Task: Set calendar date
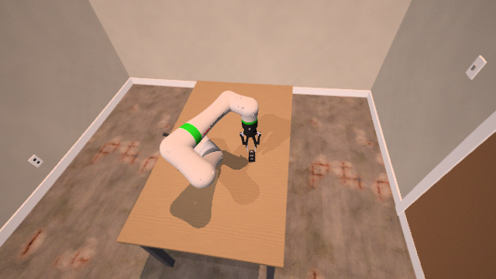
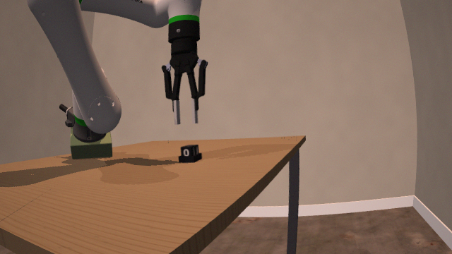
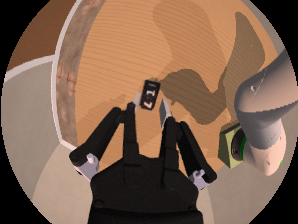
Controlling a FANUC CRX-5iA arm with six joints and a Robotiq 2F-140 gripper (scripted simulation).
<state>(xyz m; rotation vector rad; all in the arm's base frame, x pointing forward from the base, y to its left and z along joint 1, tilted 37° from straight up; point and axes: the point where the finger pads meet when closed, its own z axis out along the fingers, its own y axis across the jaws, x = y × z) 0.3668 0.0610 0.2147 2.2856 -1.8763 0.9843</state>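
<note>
My gripper is now 2 cm to the right of the black calendar tray and 12 cm above it.
</note>
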